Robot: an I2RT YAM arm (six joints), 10 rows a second.
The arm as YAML. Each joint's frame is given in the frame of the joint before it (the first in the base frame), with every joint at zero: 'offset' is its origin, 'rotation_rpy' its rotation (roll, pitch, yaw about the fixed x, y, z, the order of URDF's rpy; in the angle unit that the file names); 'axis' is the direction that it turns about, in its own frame. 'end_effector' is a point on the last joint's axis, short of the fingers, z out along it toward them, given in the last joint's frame.
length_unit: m
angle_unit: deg
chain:
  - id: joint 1
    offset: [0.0, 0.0, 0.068]
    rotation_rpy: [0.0, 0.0, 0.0]
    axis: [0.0, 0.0, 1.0]
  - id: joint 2
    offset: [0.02, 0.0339, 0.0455]
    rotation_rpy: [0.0, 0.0, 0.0]
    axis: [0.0, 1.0, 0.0]
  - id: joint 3
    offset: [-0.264, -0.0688, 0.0]
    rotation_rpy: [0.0, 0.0, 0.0]
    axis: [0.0, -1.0, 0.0]
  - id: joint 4
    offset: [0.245, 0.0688, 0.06]
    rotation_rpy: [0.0, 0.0, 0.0]
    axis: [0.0, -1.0, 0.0]
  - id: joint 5
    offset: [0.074, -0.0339, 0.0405]
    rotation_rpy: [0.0, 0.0, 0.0]
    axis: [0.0, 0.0, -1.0]
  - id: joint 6
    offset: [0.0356, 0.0, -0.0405]
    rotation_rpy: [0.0, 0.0, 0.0]
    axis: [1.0, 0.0, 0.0]
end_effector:
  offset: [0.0, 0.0, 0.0]
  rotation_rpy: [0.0, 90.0, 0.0]
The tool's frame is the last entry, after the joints.
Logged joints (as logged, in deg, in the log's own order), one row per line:
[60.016 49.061 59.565 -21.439 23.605 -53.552]
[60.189 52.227 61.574 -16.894 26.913 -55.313]
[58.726 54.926 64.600 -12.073 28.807 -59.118]
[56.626 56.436 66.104 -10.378 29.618 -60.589]
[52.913 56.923 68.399 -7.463 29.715 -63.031]
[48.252 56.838 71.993 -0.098 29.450 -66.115]
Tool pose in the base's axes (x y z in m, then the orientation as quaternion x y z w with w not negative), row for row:
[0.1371 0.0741 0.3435 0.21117 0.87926 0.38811 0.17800]
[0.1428 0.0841 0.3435 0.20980 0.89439 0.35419 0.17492]
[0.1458 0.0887 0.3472 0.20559 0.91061 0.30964 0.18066]
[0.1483 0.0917 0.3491 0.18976 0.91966 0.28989 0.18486]
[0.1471 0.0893 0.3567 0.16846 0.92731 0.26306 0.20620]
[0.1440 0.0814 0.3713 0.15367 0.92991 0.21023 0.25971]
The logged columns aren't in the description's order. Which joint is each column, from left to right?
Columns, left to right: joint 6, joint 2, joint 3, joint 5, joint 1, joint 4.
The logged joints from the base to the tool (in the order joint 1, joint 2, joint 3, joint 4, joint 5, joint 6), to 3 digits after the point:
[23.605 49.061 59.565 -53.552 -21.439 60.016]
[26.913 52.227 61.574 -55.313 -16.894 60.189]
[28.807 54.926 64.600 -59.118 -12.073 58.726]
[29.618 56.436 66.104 -60.589 -10.378 56.626]
[29.715 56.923 68.399 -63.031 -7.463 52.913]
[29.450 56.838 71.993 -66.115 -0.098 48.252]

